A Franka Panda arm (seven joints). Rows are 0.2 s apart.
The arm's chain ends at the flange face. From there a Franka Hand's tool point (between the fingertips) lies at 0.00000 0.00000 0.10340 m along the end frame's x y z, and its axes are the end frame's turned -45 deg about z.
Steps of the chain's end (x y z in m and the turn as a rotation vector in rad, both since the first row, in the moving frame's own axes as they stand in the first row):
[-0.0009, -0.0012, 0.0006, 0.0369, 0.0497, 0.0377]
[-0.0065, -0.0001, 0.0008, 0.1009, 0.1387, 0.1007]
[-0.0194, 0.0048, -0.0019, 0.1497, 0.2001, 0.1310]
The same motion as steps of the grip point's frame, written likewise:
[0.0065, -0.0004, 0.0004, -0.0091, 0.0612, 0.0377]
[0.0127, -0.0010, -0.0007, -0.0267, 0.1694, 0.1007]
[0.0079, -0.0050, -0.0051, -0.0356, 0.2473, 0.1310]

